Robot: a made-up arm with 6 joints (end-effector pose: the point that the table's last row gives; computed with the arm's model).
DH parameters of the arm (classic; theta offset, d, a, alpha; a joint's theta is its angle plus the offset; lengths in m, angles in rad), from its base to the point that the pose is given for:
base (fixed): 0.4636 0 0.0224 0
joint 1: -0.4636 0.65 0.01 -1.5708
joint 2: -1.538 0 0.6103 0
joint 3: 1.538 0.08 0 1.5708
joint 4: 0 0.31 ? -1.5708
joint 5: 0 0.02 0.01 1.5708
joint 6: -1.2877 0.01 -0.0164 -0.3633
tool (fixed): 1.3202 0.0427 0 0
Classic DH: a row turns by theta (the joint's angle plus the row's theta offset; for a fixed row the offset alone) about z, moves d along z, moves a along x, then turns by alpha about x.
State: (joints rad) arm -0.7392 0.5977 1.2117 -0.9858 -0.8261 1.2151
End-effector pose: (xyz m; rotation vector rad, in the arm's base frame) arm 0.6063 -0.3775 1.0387 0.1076 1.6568 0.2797
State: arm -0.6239 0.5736 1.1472 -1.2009 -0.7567 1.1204
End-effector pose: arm 0.6408 -0.3135 1.0678 -0.1732 1.7815 0.0815
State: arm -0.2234 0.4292 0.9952 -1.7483 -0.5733 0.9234
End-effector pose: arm 0.6557 -0.0626 1.2092 -0.8994 1.6441 -0.5118
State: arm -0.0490 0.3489 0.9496 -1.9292 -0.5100 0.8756
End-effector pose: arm 0.6102 0.0408 1.2773 -1.0632 1.4433 -0.7028
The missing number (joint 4, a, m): 0.03
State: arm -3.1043 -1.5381 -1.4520 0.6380 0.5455 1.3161
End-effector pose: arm 0.6968 -0.1025 0.3408 1.4666 -2.5567 1.0643
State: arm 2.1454 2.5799 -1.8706 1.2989 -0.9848 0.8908
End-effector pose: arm -0.3224 0.3916 0.4070 -0.7750 -0.1705 -2.2345
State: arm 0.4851 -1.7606 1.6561 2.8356 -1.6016 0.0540
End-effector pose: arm -0.5446 -0.2478 0.8809 -1.6432 0.0927 -2.4878
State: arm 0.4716 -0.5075 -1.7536 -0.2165 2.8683 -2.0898
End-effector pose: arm -0.4425 -0.1398 1.0466 -0.4192 0.6703 -1.4411
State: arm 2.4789 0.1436 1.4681 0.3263 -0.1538 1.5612
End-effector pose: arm -0.4233 0.2132 1.2340 0.6033 -1.2752 -1.4305
